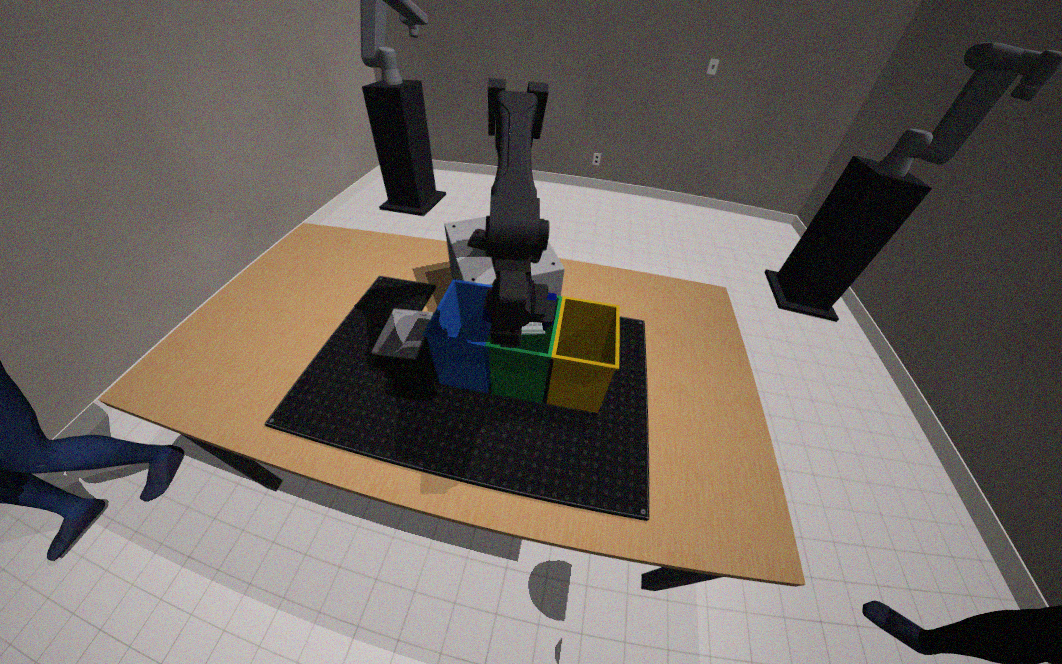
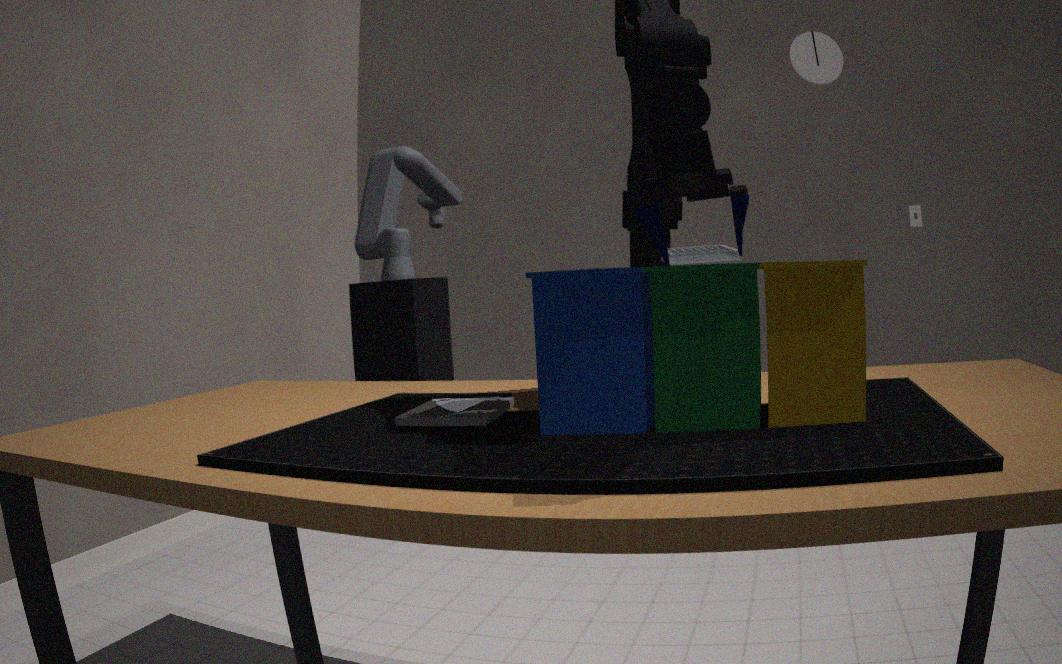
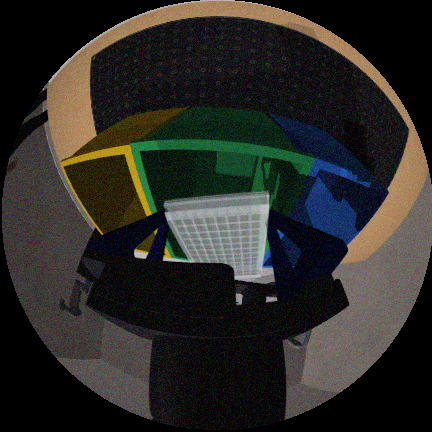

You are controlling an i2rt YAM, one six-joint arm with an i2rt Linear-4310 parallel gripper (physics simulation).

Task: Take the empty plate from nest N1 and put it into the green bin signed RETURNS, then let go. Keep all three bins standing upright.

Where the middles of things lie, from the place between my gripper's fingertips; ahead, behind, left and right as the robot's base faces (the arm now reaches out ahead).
Labels:
My hand is 30 mm past the green bin point(image 2: 705, 318) and 100 mm above it. Round my hand: gridded plate point(image 2: 714, 254) (40 mm behind, 10 mm to the right, 10 mm above); blue bin point(image 2: 593, 328) (20 mm behind, 130 mm to the right, 100 mm below); yellow bin point(image 2: 816, 328) (40 mm behind, 130 mm to the left, 100 mm below).

